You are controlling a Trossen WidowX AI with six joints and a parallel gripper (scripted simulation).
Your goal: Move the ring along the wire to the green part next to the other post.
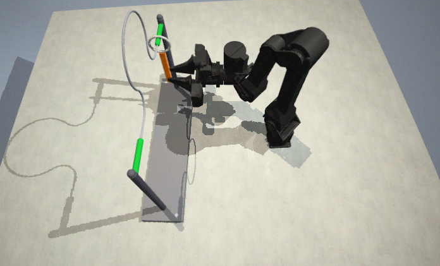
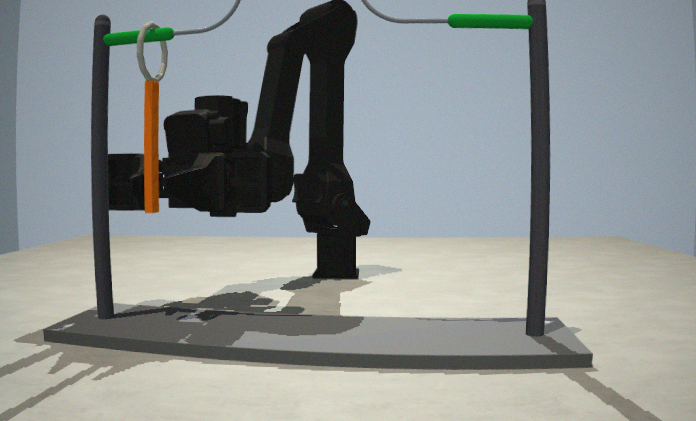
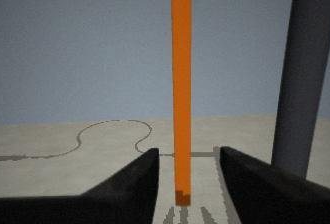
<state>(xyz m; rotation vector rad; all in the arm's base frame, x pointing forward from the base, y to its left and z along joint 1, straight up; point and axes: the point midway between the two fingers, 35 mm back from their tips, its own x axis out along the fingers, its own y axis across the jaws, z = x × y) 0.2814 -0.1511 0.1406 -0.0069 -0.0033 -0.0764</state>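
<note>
My gripper tip is now 80 mm below the ring with orange handle.
</note>
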